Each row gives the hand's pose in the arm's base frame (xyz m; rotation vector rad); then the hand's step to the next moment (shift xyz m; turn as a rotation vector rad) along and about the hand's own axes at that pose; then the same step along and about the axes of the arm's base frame.
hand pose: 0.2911 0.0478 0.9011 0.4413 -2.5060 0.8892
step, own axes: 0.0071 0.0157 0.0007 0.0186 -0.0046 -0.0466
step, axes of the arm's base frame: -0.0130 0.0101 -0.0050 0.0001 0.0243 0.0441
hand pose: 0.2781 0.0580 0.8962 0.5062 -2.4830 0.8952
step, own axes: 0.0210 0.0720 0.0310 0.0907 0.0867 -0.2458
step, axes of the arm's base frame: -0.0606 0.0274 -0.0464 -0.0464 0.2098 0.1732
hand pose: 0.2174 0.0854 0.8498 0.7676 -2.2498 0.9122
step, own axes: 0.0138 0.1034 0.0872 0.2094 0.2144 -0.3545
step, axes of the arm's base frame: -0.1063 -0.0072 -0.0845 -0.1804 0.3337 0.2676
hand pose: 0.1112 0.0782 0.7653 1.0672 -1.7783 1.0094
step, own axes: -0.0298 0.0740 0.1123 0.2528 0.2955 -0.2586
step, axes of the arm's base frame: -0.0850 -0.0699 -0.0829 -0.2909 0.2610 0.2556
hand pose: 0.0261 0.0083 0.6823 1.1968 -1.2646 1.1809
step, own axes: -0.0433 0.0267 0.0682 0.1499 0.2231 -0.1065
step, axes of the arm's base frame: -0.0283 -0.0657 -0.0460 -0.2221 0.1097 0.1491
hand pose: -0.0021 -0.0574 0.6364 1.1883 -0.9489 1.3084
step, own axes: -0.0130 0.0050 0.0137 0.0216 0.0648 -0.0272
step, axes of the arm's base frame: -0.0043 -0.0164 -0.0097 -0.0657 0.0240 0.0225
